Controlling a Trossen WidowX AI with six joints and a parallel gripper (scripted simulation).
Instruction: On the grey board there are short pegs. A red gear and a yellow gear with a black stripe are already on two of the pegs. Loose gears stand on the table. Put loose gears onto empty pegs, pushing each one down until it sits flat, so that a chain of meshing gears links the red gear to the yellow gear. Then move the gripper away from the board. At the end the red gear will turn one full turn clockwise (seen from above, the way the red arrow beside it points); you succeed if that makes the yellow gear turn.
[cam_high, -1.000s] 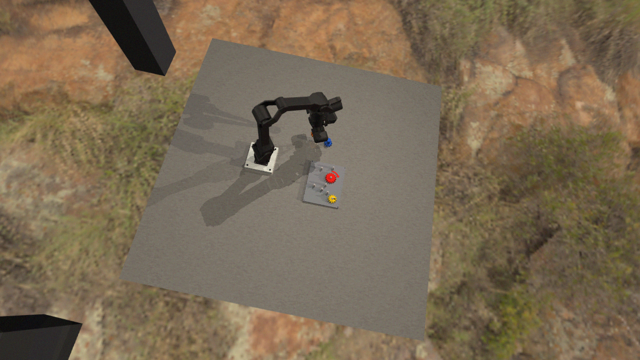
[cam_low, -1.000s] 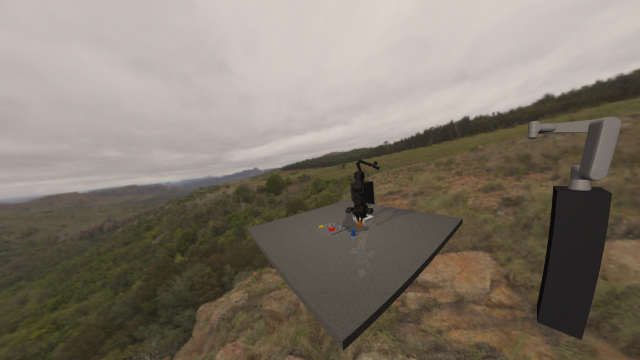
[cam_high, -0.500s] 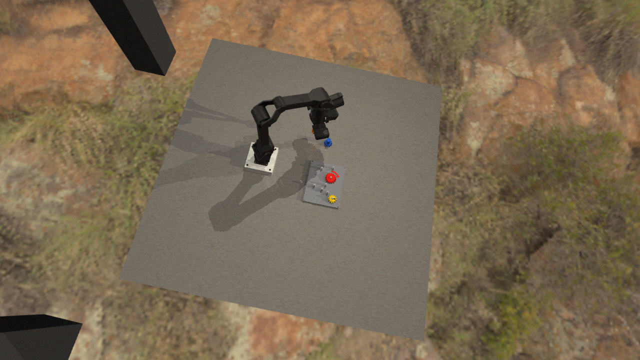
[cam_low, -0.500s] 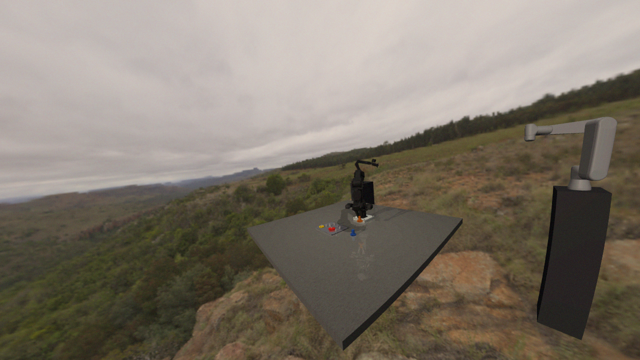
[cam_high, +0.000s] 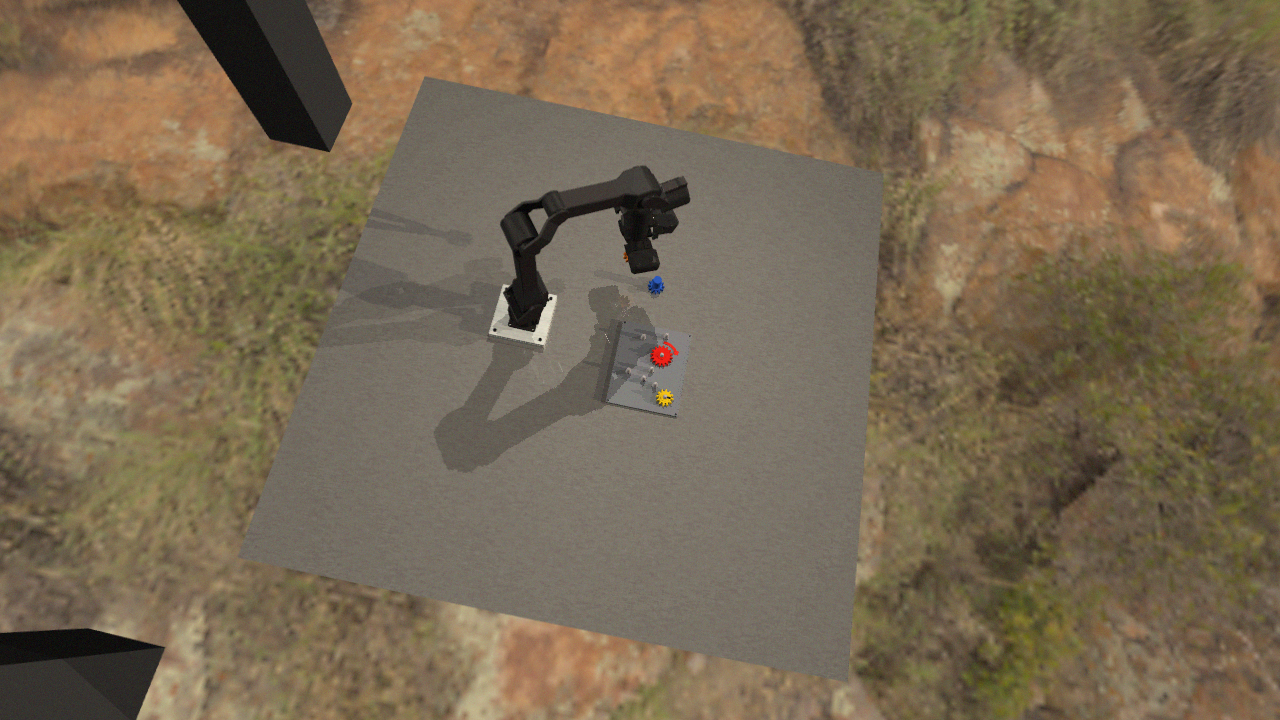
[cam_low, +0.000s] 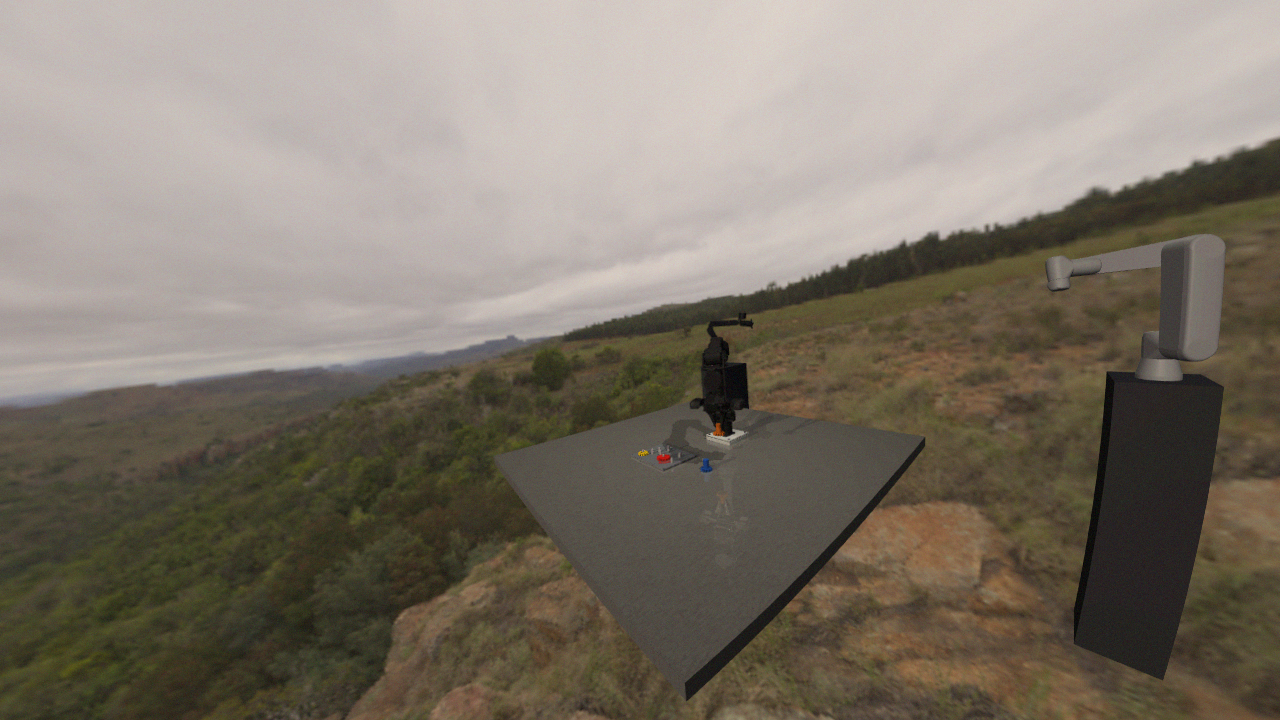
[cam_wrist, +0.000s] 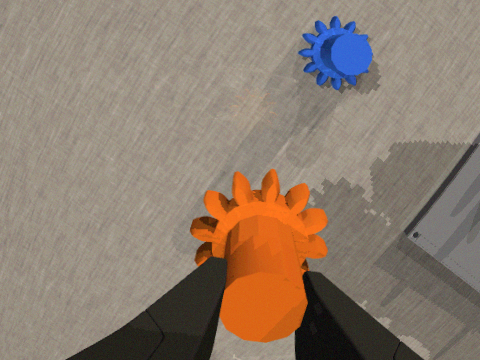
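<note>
My gripper tip is 220 mm to the left of the grey board, 140 mm above it and 100 mm short of it. Also, from my gripper tip: blue gear 130 mm below, 70 mm ahead; red arrow 160 mm to the right, 140 mm ahead, 130 mm below; orange gear 10 mm below.
</note>
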